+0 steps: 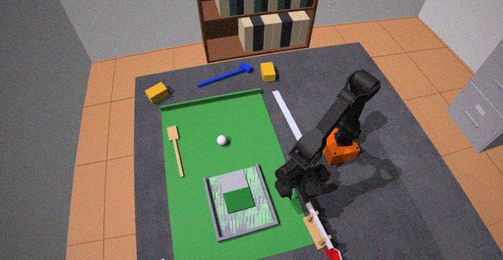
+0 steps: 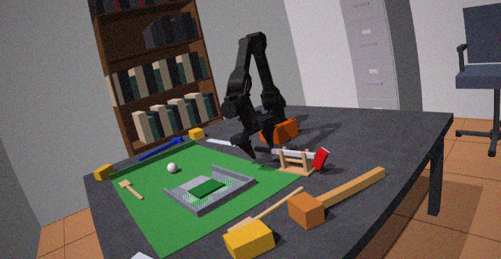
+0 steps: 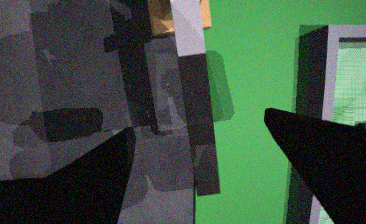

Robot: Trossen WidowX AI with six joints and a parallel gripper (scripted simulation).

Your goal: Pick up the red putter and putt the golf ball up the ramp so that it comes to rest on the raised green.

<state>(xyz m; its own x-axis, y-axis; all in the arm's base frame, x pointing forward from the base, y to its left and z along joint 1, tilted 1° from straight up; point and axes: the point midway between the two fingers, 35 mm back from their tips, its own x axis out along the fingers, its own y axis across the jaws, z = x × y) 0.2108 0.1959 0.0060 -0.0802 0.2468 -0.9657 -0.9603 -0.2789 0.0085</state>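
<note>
Right now the red putter is 40 mm behind my gripper tip, 110 mm to the left of it and 10 mm above it. From my gripper tip the other things lie so: wooden stand (40 mm behind, 130 mm to the left, 10 mm below); green mat (270 mm ahead, 160 mm to the right, 50 mm below); white golf ball (280 mm ahead, 270 mm to the right, 20 mm below).
</note>
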